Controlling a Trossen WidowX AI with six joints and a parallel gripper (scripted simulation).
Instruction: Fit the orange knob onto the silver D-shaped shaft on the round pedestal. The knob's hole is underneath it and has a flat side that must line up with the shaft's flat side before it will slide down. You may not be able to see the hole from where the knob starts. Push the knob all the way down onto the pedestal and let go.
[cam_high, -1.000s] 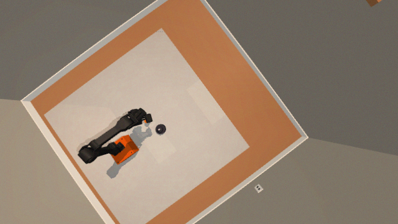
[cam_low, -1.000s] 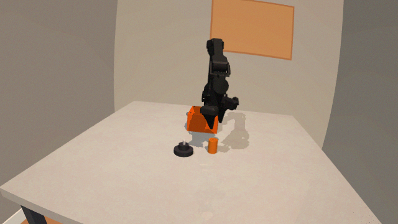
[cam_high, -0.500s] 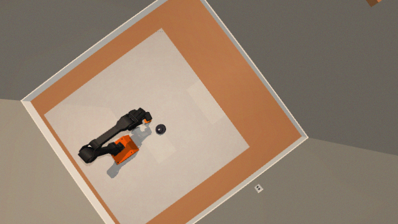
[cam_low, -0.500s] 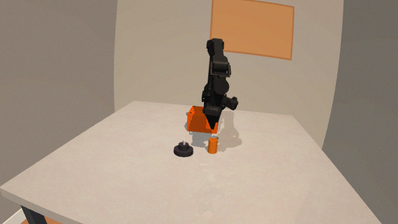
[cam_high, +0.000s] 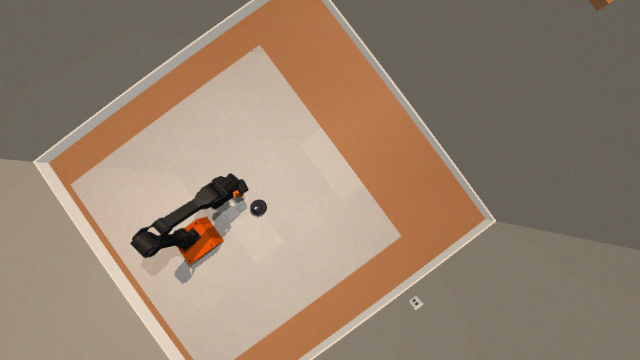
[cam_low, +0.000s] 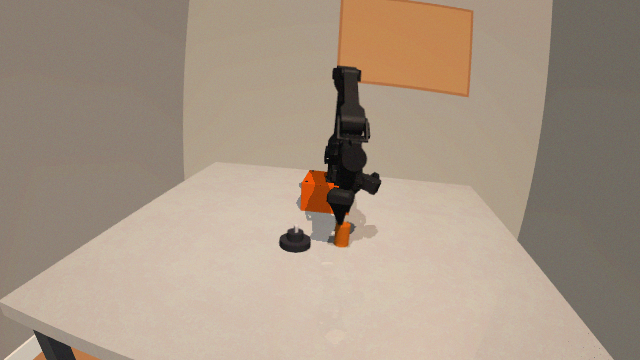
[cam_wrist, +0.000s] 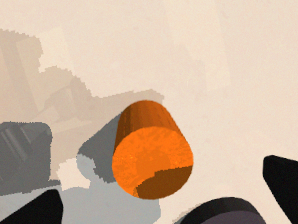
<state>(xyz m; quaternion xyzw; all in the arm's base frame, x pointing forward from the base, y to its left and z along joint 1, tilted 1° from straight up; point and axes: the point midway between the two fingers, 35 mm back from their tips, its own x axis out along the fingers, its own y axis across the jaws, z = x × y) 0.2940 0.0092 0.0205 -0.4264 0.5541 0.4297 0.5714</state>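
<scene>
My gripper tip is 40 mm above the orange knob. The rest, counted from my gripper tip: round dark pedestal 130 mm to the right, 50 mm below, 20 mm ahead.
</scene>
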